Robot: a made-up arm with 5 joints.
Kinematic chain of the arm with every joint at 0, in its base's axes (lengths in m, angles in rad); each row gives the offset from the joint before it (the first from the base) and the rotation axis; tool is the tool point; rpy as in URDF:
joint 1: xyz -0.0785 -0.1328 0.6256 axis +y
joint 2: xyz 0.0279 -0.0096 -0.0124 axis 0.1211 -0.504 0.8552
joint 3: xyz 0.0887 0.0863 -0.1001 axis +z
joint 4: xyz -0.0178 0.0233 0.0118 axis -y
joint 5: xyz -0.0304 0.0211 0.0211 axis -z
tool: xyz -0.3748 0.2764 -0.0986 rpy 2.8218 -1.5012 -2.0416
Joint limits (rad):
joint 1: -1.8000..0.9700
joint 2: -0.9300..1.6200
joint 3: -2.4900..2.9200
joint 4: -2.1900..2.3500
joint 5: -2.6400..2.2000
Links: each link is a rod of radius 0.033 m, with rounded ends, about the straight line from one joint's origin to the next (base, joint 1, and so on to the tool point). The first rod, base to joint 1, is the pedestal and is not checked.
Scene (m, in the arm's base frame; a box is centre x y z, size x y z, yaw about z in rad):
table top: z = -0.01
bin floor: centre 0.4 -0.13 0 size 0.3 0.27 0.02 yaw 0.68
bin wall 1: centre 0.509 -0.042 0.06 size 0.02 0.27 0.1 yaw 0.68
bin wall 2: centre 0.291 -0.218 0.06 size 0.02 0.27 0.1 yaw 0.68
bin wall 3: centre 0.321 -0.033 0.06 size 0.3 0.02 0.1 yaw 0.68
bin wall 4: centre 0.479 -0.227 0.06 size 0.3 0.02 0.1 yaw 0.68
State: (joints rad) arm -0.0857 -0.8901 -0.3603 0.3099 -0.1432
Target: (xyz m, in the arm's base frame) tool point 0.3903 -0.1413 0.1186
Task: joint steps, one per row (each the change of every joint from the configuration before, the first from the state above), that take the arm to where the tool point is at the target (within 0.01 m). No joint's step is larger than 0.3 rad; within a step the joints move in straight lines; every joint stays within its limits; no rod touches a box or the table.
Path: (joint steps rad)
1: 0.0411 0.0902 -0.0098 0.1605 0.2885
2: 0.0410 0.0902 -0.0098 0.1605 0.2885
3: 0.0411 0.0901 -0.0098 0.1604 0.2885
4: 0.0411 0.0902 -0.0098 0.1605 0.2885
5: 0.0047 -0.2003 -0.2469 -0.2624 -0.0787
6: 0.0047 -0.2003 -0.2469 -0.2624 -0.0787

